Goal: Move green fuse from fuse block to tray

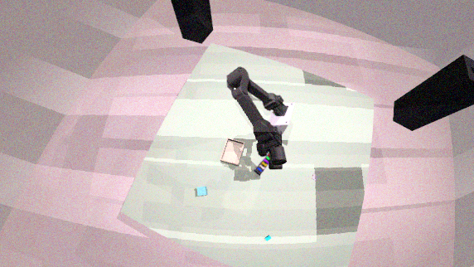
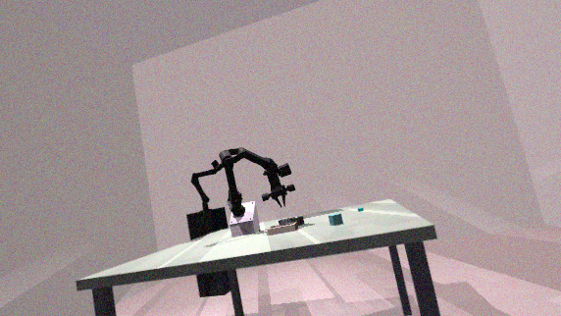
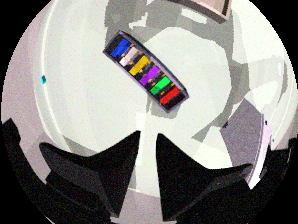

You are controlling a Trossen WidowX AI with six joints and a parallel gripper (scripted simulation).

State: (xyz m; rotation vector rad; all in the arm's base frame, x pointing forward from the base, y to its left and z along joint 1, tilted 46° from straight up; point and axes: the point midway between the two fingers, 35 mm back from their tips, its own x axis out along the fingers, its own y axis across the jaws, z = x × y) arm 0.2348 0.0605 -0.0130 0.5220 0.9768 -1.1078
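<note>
Now: gripper tip 10 mm short of the green fuse, 20 mm to the left of it and 80 mm above it. The rest, counted from my gripper tip: tray 50 mm ahead, 220 mm to the right, 100 mm below; cyan piece 390 mm ahead, 150 mm to the left, 100 mm below; light blue cube 320 mm ahead, 270 mm to the right, 80 mm below.
</note>
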